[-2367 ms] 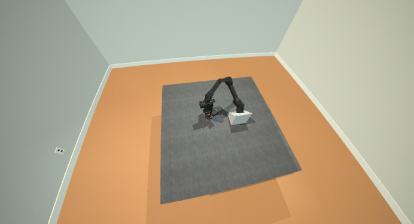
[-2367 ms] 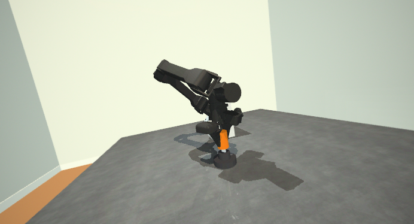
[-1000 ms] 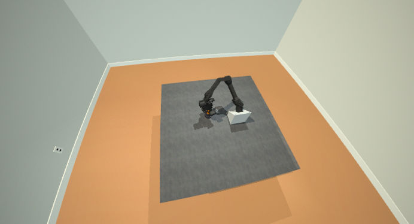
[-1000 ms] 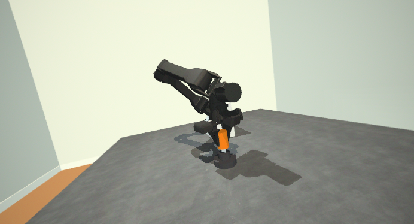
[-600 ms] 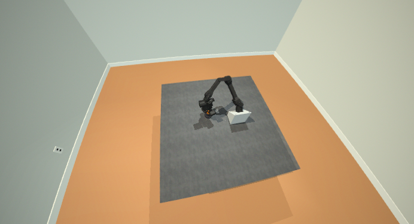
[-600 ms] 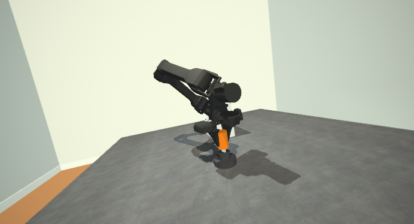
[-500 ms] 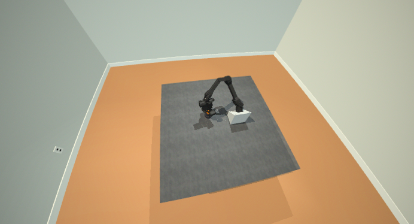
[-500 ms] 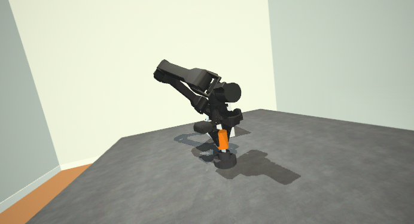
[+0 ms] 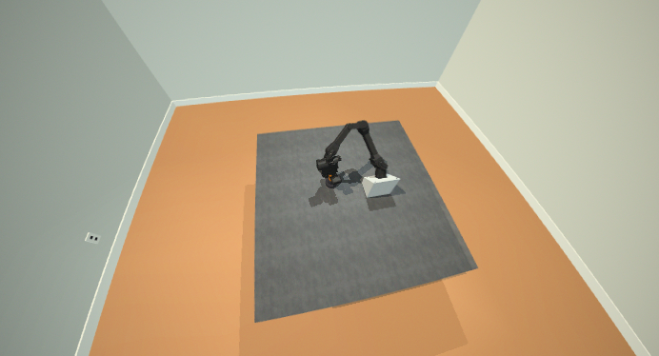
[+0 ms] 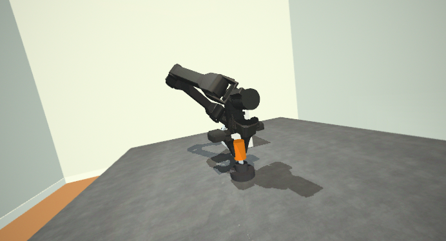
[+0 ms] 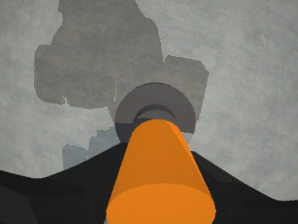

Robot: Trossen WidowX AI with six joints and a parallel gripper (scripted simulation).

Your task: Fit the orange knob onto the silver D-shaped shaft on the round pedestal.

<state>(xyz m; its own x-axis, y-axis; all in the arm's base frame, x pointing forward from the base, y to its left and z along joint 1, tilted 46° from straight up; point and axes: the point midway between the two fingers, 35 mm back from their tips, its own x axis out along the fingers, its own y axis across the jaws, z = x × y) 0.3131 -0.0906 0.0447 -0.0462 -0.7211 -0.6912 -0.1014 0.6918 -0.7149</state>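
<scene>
My gripper tip is 30 mm below the orange knob. From my gripper tip the other things lie so: round pedestal 40 mm below.
</scene>
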